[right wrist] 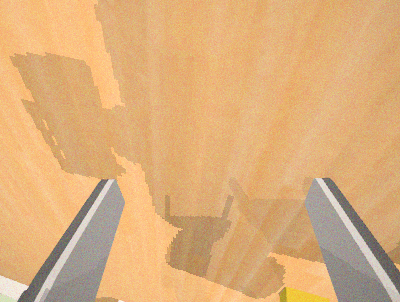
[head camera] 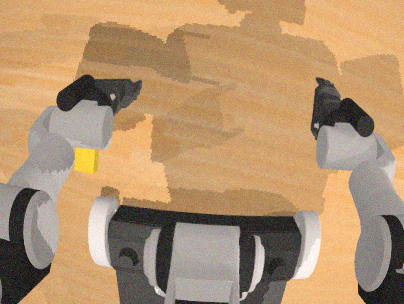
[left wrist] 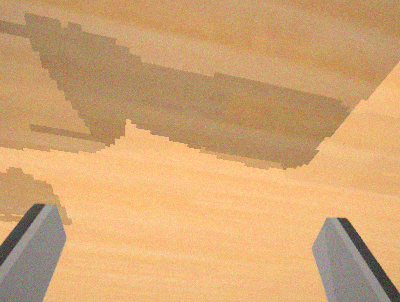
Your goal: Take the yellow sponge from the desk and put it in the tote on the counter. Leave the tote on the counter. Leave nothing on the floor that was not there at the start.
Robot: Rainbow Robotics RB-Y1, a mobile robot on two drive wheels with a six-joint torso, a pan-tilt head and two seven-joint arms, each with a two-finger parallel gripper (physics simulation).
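Frame: origin at the robot's base, x ahead, y left, z up, level; centimetres.
Seen in the pictures: left gripper, fingertip midpoint: [head camera: 116, 84] [left wrist: 193, 227]; right gripper, fingertip midpoint: [right wrist: 212, 190] [head camera: 317, 102].
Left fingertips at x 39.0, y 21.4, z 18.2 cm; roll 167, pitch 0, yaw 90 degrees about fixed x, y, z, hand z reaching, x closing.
Note:
A point is followed by its place in that frame.
A yellow block [head camera: 86, 161] {x 17.9, y 33.1, z 4.6 cm} [right wrist: 302, 296] {x 20.7, y 30.5, z 1.3 cm}, which looks like the sponge, lies on the wood-look floor just beyond the robot's base, at the left in the head view. It is partly behind the left forearm there and cut off by the bottom edge of the right wrist view. My left gripper [head camera: 129, 95] [left wrist: 193, 227] {x 39.0, y 21.4, z 18.2 cm} is open and empty, held above the floor beyond the block. My right gripper [head camera: 320, 102] {x 38.4, y -22.3, z 18.2 cm} [right wrist: 212, 190] {x 38.4, y -22.3, z 18.2 cm} is open and empty, at the right in the head view. The desk, the counter and the tote cannot be made out.
The robot's base with two white wheels [head camera: 102, 232] [head camera: 308, 245] fills the bottom middle of the head view; the block is close to the left-hand wheel. Shadows of the robot lie across the floor. A white and pale green edge [right wrist: 9, 291] {x 186.0, y 129.8, z 6.3 cm} shows at the bottom left of the right wrist view.

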